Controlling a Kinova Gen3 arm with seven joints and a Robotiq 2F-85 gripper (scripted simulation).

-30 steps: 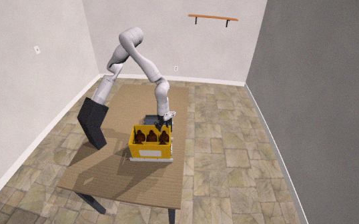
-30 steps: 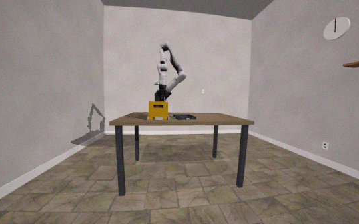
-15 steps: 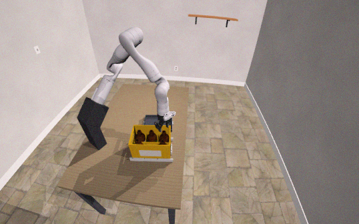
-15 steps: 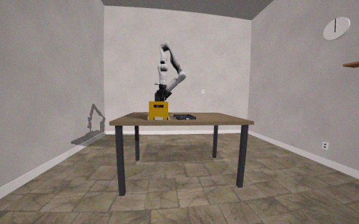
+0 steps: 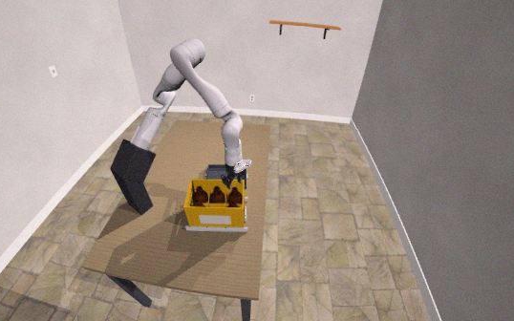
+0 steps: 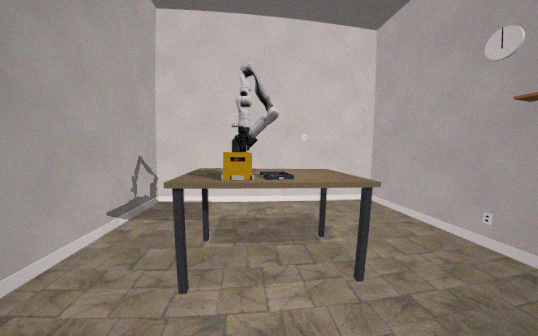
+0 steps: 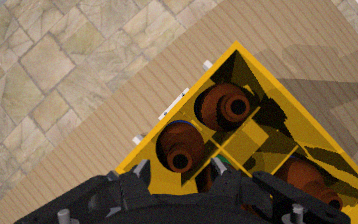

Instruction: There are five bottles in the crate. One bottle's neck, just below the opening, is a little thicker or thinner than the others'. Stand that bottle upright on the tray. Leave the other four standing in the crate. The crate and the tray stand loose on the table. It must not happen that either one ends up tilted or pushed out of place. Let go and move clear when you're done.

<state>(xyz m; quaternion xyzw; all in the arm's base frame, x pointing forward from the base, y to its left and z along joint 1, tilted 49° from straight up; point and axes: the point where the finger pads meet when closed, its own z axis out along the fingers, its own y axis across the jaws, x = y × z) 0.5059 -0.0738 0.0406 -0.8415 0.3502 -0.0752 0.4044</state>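
The yellow crate is 12 cm below my hand, 8 cm behind it and 6 cm to the right of it. From my hand the other things lie so: dark grey tray (23 cm to the left, 19 cm below, 11 cm behind).
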